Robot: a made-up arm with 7 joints.
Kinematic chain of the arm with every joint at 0, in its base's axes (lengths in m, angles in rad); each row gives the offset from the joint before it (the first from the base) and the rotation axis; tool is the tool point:
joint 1: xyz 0 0 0.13 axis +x
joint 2: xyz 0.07 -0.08 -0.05 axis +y
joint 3: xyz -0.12 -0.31 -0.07 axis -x
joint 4: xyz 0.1 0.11 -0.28 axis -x
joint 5: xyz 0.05 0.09 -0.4 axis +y
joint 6: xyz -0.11 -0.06 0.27 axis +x
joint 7: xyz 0.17 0 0 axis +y
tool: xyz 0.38 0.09 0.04
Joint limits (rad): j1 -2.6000..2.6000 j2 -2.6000..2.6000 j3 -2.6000..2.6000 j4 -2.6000..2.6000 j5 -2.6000..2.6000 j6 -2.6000..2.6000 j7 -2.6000..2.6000
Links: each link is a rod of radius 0.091 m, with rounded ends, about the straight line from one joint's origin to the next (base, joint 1, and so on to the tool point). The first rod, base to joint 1, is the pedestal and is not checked.
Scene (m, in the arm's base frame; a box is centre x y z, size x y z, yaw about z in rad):
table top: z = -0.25
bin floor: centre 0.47 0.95 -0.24 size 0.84 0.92 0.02 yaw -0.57
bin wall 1: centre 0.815 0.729 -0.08 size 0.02 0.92 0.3 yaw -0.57
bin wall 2: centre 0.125 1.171 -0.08 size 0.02 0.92 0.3 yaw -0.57
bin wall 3: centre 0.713 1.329 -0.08 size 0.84 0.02 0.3 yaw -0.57
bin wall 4: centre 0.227 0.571 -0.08 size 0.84 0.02 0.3 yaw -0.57
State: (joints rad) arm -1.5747 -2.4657 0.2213 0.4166 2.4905 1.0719 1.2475
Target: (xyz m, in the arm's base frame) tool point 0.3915 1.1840 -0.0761
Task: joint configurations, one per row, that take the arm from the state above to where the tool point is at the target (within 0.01 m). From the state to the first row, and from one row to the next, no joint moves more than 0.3 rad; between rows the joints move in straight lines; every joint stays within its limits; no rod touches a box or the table.
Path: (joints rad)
1: -1.7550 -2.5105 0.2227 0.4097 2.3401 1.2768 1.3225
2: -1.9352 -2.5552 0.2241 0.4029 2.1897 1.4817 1.3976
3: -2.1155 -2.6000 0.2255 0.3960 2.0393 1.6866 1.4726

